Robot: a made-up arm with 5 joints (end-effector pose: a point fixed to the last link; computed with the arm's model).
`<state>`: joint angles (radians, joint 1 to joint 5).
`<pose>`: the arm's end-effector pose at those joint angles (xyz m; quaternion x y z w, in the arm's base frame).
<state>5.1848 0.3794 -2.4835 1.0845 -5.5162</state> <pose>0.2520 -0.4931 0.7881 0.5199 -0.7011 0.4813 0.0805</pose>
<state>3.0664 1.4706 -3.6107 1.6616 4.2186</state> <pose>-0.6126 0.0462 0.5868 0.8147 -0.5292 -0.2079 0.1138</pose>
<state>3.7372 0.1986 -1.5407 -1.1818 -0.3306</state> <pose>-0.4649 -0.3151 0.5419 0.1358 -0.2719 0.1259 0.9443</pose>
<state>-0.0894 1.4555 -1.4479 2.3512 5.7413</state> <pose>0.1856 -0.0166 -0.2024 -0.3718 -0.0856 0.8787 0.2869</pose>
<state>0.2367 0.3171 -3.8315 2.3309 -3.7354</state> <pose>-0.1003 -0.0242 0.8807 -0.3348 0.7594 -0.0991 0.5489</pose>
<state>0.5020 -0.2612 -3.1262 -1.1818 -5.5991</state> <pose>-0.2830 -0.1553 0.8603 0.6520 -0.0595 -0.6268 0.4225</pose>
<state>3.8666 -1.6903 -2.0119 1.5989 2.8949</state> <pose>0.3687 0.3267 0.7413 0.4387 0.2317 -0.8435 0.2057</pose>
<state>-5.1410 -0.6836 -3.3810 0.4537 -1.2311</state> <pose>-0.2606 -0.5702 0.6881 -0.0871 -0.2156 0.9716 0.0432</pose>
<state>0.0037 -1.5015 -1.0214 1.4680 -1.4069</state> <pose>0.1183 0.0004 0.8050 0.6579 0.5602 0.3845 0.3249</pose>
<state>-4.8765 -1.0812 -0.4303 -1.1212 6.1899</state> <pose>0.0558 0.3369 0.5716 -0.1842 -0.1716 -0.7665 0.5909</pose>
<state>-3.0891 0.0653 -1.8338 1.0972 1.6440</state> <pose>-0.5927 -0.0311 0.6374 -0.6745 -0.6607 0.2471 0.2178</pose>
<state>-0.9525 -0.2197 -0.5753 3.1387 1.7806</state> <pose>0.1874 -0.2634 0.2094 0.0788 -0.3804 -0.8436 0.3707</pose>
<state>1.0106 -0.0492 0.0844 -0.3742 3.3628</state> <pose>0.1047 0.1670 -0.0832 -0.3790 0.9099 0.0975 0.1377</pose>
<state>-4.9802 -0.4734 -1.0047 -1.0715 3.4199</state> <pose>0.1162 0.4235 0.6149 -0.1430 0.2542 0.6799 0.6728</pose>
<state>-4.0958 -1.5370 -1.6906 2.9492 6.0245</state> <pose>0.1421 -0.2004 0.7437 -0.3375 -0.9310 -0.0791 0.1140</pose>
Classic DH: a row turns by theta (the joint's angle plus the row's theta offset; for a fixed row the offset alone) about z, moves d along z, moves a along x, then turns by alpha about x. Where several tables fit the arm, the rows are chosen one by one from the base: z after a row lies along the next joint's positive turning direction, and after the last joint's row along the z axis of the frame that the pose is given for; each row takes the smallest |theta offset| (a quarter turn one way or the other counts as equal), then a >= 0, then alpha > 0; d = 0 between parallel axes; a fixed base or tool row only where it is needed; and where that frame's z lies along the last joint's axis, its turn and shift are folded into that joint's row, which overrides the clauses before.
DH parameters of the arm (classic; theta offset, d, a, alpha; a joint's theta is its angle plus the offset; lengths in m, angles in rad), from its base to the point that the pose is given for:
joint 1: 0 0.286 0 -1.5708
joint 2: -1.3879 0 0.1759 0
joint 3: -0.4046 0 -0.5002 0
joint 4: -1.3491 0 -0.059 1.5708
joint 5: 3.1416 0.076 0 0

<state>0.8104 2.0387 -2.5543 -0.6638 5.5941</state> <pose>0.3922 0.4123 -0.1653 -0.6083 -0.5664 -0.5551 0.0337</pose>
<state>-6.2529 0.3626 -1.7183 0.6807 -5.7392</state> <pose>0.6847 0.0207 0.4172 -0.9126 0.2397 -0.3176 0.0938</pose>
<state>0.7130 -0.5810 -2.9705 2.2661 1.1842</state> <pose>-0.2073 -0.1792 0.8871 -0.7784 0.1869 -0.3493 0.4870</pose>
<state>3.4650 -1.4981 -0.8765 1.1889 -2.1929</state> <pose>-0.1724 -0.0578 0.7843 0.7891 -0.2551 -0.4495 0.3319</pose>
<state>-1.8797 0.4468 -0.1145 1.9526 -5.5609</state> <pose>0.0145 0.0454 -0.0638 -0.1107 0.4003 0.7615 0.4975</pose>
